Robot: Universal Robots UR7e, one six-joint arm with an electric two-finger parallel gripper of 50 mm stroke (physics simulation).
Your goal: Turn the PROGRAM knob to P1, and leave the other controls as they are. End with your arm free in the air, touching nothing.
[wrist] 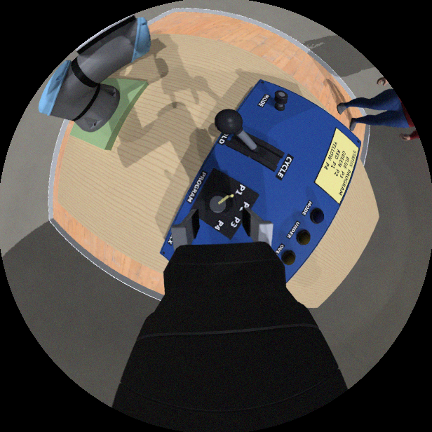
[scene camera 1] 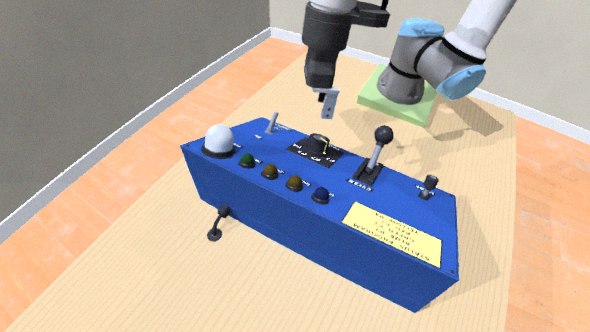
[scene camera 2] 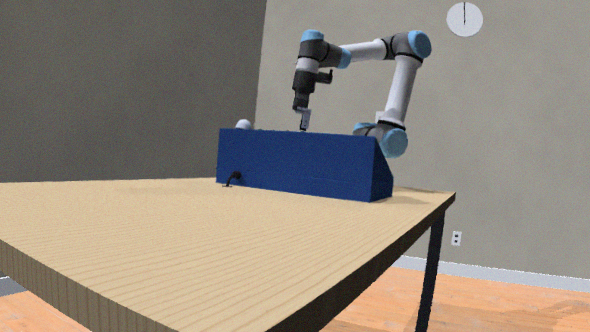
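Pixels of known places: gripper, fingertip midpoint: (scene camera 1: 324, 109) (scene camera 2: 303, 129); arm's base, link origin: (scene camera 1: 399, 89).
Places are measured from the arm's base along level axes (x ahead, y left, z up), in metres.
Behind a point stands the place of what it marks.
The PROGRAM knob (scene camera 1: 318, 143) @[x 0.450, y -0.077, z 0.094 m] (wrist: 217, 204) is a dark round knob with a yellow pointer line, on a black plate marked P1 to P4 on the sloped blue console (scene camera 1: 310, 240) @[x 0.630, y 0.002, z 0.052 m] (scene camera 2: 295, 162) @[x 0.630, y 0.000, z 0.056 m] (wrist: 300, 135). In the wrist view the yellow line points toward the P1 label. My gripper (scene camera 1: 324, 107) @[x 0.426, y -0.082, z 0.162 m] (scene camera 2: 303, 125) @[x 0.426, y -0.082, z 0.162 m] (wrist: 220, 217) is open and empty. It hangs in the air above the console, above the knob and apart from it. In scene camera 2's view the knob does not show.
A ball-topped lever (scene camera 1: 383, 135) @[x 0.394, y 0.037, z 0.126 m] (wrist: 228, 122) rises beside the knob. A MODE switch (scene camera 1: 430, 182) @[x 0.439, y 0.154, z 0.100 m] (wrist: 281, 98), a toggle (scene camera 1: 273, 123) @[x 0.430, y -0.199, z 0.079 m], a white dome (scene camera 1: 219, 140) @[x 0.597, y -0.200, z 0.164 m] (scene camera 2: 243, 124) @[x 0.603, y -0.203, z 0.158 m] and several small lamps are on the console. A yellow label (scene camera 1: 395, 234) @[x 0.596, y 0.123, z 0.128 m] (wrist: 336, 167) lies near one end.
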